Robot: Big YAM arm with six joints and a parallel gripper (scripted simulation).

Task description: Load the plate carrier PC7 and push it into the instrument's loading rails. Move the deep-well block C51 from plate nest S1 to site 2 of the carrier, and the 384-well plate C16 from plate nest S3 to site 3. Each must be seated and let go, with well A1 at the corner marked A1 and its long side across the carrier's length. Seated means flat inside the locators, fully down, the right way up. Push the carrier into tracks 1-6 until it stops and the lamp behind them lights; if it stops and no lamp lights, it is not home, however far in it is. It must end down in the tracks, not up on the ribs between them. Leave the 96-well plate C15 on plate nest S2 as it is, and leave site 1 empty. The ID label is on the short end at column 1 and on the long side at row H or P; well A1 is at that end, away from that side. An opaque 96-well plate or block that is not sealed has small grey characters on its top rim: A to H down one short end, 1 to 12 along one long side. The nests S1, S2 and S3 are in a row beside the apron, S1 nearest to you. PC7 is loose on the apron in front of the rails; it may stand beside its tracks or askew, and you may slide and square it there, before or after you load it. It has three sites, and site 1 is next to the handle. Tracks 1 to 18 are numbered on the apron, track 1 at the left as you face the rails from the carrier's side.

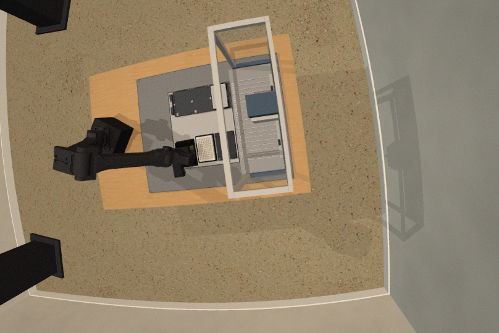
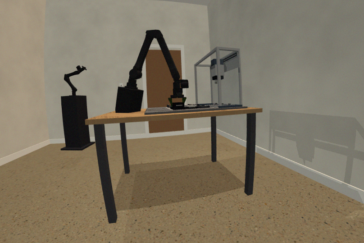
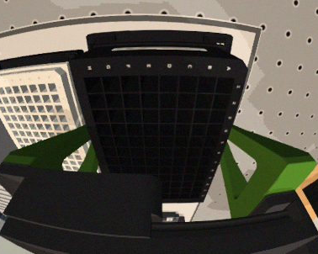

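Now: hand 20 mm above the black nest. Round my hand: dark carrier PC7: 280 mm to the left, 70 mm ahead, 10 mm below; then nest S3: 210 mm ahead, 50 mm to the left, 20 mm below; then white 96-well plate C15: 110 mm ahead, 30 mm to the left, 10 mm below.
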